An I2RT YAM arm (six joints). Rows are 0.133 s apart.
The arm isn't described. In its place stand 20 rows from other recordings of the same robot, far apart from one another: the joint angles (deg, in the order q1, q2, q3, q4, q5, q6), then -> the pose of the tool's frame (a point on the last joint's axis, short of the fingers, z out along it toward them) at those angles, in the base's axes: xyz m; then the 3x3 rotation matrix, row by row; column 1 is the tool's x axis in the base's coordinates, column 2 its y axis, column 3 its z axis.
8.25 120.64 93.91 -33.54 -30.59 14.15 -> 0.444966 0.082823 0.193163; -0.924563 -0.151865 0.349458; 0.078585 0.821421 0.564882; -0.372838 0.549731 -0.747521
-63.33 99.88 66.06 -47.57 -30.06 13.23 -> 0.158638 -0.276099 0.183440; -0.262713 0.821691 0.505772; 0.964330 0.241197 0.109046; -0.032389 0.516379 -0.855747
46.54 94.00 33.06 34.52 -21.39 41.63 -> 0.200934 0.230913 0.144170; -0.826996 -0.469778 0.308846; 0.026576 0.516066 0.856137; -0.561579 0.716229 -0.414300
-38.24 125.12 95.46 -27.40 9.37 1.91 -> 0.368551 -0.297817 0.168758; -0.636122 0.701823 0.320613; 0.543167 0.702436 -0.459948; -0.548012 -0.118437 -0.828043
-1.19 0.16 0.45 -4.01 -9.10 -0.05 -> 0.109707 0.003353 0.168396; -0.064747 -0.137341 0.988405; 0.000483 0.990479 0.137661; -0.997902 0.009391 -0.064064
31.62 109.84 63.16 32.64 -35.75 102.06 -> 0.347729 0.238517 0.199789; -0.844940 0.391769 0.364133; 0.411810 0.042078 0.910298; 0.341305 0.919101 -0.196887
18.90 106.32 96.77 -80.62 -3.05 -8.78 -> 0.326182 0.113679 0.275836; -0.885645 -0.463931 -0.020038; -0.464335 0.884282 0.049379; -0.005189 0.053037 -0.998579
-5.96 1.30 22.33 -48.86 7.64 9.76 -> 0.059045 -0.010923 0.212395; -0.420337 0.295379 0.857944; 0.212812 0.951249 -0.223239; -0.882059 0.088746 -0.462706
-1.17 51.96 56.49 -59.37 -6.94 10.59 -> 0.159834 0.001038 0.311196; -0.812515 0.101760 0.573991; 0.199065 0.973891 0.109132; -0.547899 0.202933 -0.811557
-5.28 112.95 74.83 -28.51 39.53 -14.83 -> 0.389218 -0.058725 0.159433; -0.966132 0.077681 0.246077; -0.108970 0.741598 -0.661936; -0.233910 -0.666332 -0.708017
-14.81 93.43 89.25 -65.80 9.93 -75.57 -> 0.309593 -0.088206 0.316535; -0.525477 -0.802736 0.281937; -0.847790 0.466141 -0.252914; 0.071601 -0.371924 -0.925498
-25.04 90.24 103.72 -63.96 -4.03 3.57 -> 0.286504 -0.131081 0.408479; -0.673777 0.424464 0.604859; 0.383318 0.900580 -0.204995; -0.631737 0.093732 -0.769495
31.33 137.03 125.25 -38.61 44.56 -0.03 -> 0.464521 0.253524 0.225615; -0.658073 0.011288 0.752869; -0.401024 0.841017 -0.363140; -0.637275 -0.540891 -0.548924
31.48 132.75 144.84 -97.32 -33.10 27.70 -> 0.360685 0.243652 0.313883; -0.973819 -0.026557 -0.225766; -0.139680 0.853452 0.502105; 0.179346 0.520495 -0.834817
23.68 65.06 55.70 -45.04 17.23 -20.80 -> 0.208501 0.079925 0.284422; -0.615963 -0.475410 0.628151; -0.640486 0.766470 -0.047963; -0.458657 -0.431866 -0.776612
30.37 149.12 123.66 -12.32 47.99 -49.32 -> 0.505928 0.265812 0.137919; -0.472180 -0.291130 0.832039; -0.864958 0.335029 -0.373635; -0.169981 -0.896102 -0.410010
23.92 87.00 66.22 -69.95 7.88 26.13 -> 0.235206 0.098988 0.237061; -0.998207 0.040533 0.044052; 0.034478 0.990856 -0.130441; -0.048936 -0.128688 -0.990477
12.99 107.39 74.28 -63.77 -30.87 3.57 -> 0.311964 0.090711 0.178058; -0.973800 -0.072551 -0.215522; -0.169790 0.862430 0.476850; 0.151277 0.500950 -0.852153
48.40 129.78 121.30 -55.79 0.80 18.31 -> 0.324146 0.364346 0.240873; -0.801456 -0.518150 0.298644; -0.429566 0.846188 0.315341; -0.416102 0.124445 -0.900762
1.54 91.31 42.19 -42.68 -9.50 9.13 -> 0.228080 0.012010 0.122404; -0.989871 0.137486 -0.035404; 0.129943 0.977838 0.164155; 0.057189 0.157892 -0.985799
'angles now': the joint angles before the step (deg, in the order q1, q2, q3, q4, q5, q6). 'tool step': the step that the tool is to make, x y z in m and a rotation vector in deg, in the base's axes. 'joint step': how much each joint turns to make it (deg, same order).
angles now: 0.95 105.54 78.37 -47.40 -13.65 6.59
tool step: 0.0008 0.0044 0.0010 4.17 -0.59 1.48
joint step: 0.28 -0.01 -0.03 0.68 -4.33 -0.02
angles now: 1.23 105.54 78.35 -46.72 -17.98 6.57
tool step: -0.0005 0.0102 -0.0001 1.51 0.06 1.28
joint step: 1.47 0.00 -0.12 0.31 -1.40 0.64
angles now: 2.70 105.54 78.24 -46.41 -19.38 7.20
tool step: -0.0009 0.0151 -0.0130 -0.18 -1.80 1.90
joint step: 2.41 0.20 -3.04 5.15 0.44 0.42
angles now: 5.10 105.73 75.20 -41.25 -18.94 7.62
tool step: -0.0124 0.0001 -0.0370 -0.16 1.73 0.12
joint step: 0.20 0.94 -7.55 6.77 0.03 0.08
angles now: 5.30 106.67 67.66 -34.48 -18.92 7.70
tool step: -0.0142 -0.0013 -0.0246 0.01 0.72 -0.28
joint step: 0.00 -0.01 -6.28 5.66 0.01 0.31
